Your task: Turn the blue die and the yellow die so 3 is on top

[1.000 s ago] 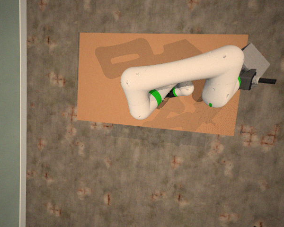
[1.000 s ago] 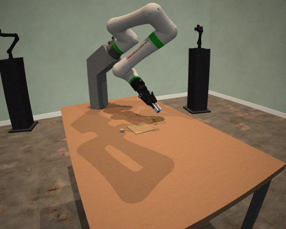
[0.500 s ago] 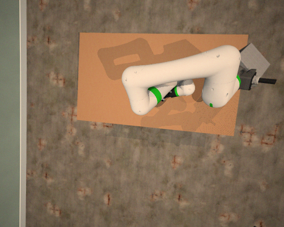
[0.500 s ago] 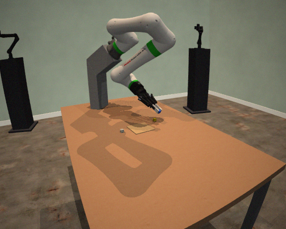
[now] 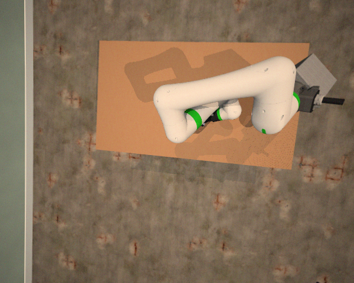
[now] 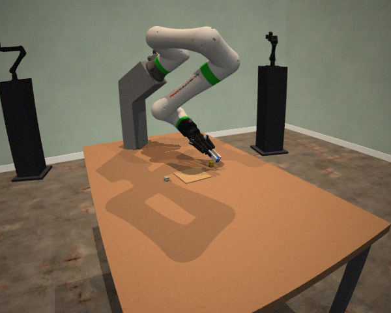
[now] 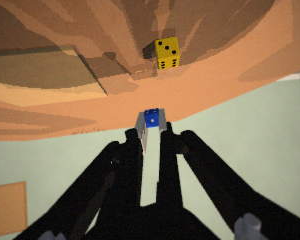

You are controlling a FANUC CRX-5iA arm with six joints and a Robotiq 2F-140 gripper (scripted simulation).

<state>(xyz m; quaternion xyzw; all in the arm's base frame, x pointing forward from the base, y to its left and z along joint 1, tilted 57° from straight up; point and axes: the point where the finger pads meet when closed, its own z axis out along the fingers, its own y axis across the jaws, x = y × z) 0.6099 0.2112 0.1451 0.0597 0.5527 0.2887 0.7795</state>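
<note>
The yellow die is 60 mm behind my hand and 60 mm below it. Round my hand: blue die 20 mm ahead, 10 mm to the left, 20 mm below; then white die 80 mm ahead, 250 mm to the right, 60 mm below; then tan mat 50 mm ahead, 120 mm to the right, 70 mm below.
</note>
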